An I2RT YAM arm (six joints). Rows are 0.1 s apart.
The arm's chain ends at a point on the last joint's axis. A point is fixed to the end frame.
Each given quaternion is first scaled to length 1.
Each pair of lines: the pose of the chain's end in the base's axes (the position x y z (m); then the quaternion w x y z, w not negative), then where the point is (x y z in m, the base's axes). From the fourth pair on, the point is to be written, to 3 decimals.
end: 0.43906 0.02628 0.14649 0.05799 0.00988 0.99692 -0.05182
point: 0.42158 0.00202 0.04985
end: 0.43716 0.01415 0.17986 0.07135 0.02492 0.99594 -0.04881
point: 0.42176 -0.00893 0.08258
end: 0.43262 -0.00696 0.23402 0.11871 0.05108 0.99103 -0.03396
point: 0.42591 -0.02654 0.13500
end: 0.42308 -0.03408 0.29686 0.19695 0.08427 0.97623 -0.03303
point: 0.431 -0.054 0.198
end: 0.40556 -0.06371 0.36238 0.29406 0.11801 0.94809 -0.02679
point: 0.432 -0.084 0.267
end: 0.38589 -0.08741 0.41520 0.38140 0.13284 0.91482 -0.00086
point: 0.430 -0.105 0.326
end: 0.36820 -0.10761 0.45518 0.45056 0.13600 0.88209 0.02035
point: 0.426 -0.123 0.374
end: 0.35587 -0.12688 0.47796 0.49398 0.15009 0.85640 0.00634
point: 0.420 -0.147 0.403
